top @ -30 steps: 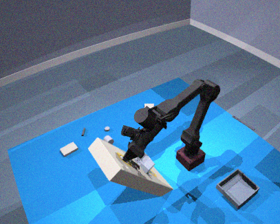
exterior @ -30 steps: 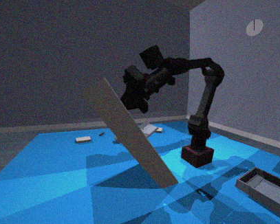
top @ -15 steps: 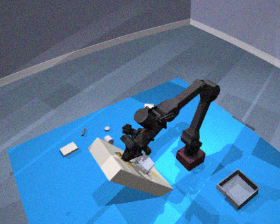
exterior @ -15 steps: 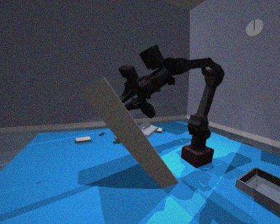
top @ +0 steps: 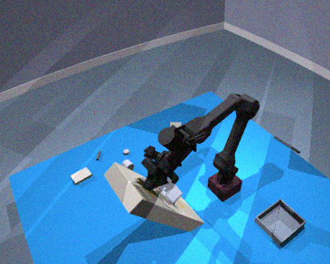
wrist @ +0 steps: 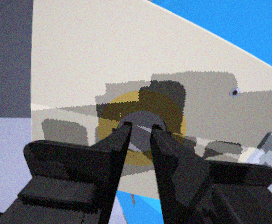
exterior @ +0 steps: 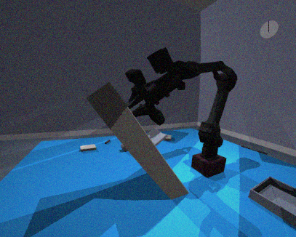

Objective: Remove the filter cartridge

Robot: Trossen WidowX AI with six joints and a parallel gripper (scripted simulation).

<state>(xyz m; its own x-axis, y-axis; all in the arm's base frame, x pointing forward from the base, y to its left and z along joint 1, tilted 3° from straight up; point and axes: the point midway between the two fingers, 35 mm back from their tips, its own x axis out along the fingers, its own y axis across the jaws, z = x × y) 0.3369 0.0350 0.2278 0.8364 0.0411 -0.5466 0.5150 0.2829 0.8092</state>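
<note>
Right now my gripper tip is 10 mm short of the white round filter cartridge and 10 mm above it. The rest, counted from my gripper tip: beige service panel: 80 mm below, 40 mm behind; then grey tray: 460 mm behind, 250 mm to the left, 250 mm below.
</note>
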